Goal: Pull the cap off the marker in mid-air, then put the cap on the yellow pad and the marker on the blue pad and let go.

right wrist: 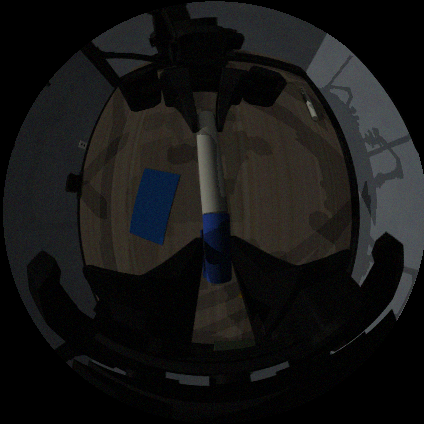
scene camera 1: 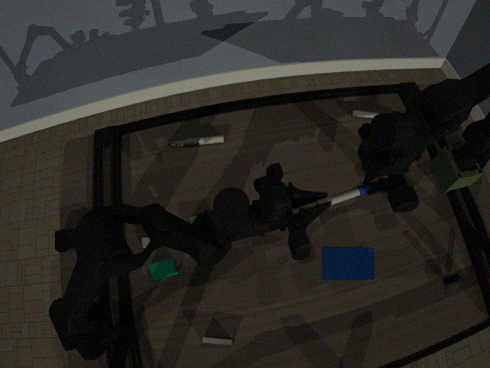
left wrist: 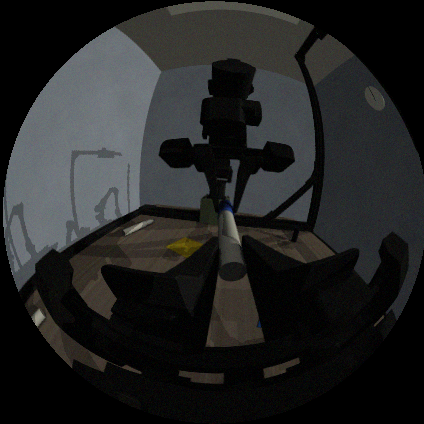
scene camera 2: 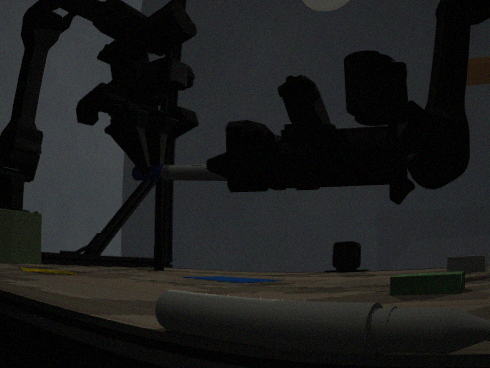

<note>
In view: my left gripper (scene camera 2: pixel 212 165), my right gripper (scene camera 2: pixel 152 174), a blue cap (right wrist: pixel 216 229), a green block (scene camera 2: pixel 442 282) and a blue pad (right wrist: pixel 155 192).
My left gripper is seen too in the right wrist view (right wrist: pixel 207 129), in scene camera 1 (scene camera 1: pixel 329 199) and in the left wrist view (left wrist: pixel 229 241). My right gripper also shows in the right wrist view (right wrist: pixel 215 242), in scene camera 1 (scene camera 1: pixel 366 189) and in the left wrist view (left wrist: pixel 225 212).
</note>
